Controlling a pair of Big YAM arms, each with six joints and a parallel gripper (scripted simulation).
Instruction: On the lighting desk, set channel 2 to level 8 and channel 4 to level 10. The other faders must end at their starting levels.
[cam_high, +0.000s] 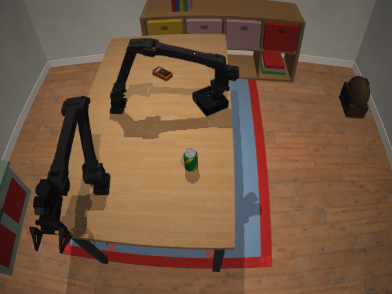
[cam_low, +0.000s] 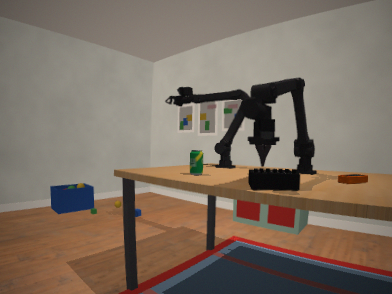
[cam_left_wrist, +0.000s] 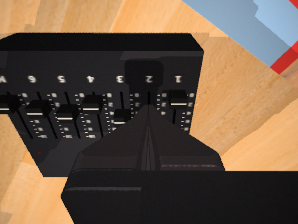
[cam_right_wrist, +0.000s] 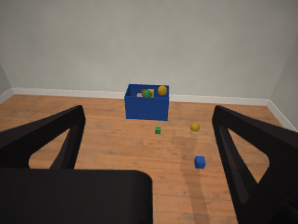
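My left hand is 2 cm past the channel 2 knob, 2 cm above it and 1 cm to the left of it. Round my left hand: channel 3 knob 2 cm below, 2 cm behind, 1 cm to the left; channel 4 cap 4 cm to the left, 2 cm below, 2 cm behind.
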